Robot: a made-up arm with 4 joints.
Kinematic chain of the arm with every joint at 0, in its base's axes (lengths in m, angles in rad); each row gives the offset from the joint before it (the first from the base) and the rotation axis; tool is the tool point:
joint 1: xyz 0 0 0.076 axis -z
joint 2: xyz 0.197 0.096 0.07 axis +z
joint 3: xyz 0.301 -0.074 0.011 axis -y
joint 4: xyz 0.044 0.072 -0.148 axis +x
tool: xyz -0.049 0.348 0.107
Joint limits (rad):
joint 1: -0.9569..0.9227
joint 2: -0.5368..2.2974
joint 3: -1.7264..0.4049
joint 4: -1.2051..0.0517
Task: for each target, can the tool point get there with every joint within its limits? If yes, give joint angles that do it. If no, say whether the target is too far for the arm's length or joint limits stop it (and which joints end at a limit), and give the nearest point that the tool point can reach.
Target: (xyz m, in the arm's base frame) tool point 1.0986 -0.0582 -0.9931
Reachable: no: too far | nearest point 0.7359 -0.0390 -0.2445 | short by 0.832 m
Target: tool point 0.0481 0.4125 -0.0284
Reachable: yes | joints -0.4202 -0.2932 -1.0850 -1.0882
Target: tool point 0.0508 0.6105 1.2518
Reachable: no: too far | nearest point 0.0374 0.4493 0.2230 | short by 1.041 m
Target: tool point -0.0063 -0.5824 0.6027
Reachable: no: joint limits stop it (at a limit: joint 2, joint 3, joint 4) | nearest point -0.0020 -0.1872 0.2293 | short by 0.544 m
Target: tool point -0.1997 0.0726 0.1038
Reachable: yes | joints -0.5955 1.3659 -1.3737 -0.7188
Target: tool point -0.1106 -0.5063 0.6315
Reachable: no: joint limits stop it (at a limit: joint 2, joint 3, joint 4) | nearest point -0.0399 -0.1829 0.2293 | short by 0.521 m
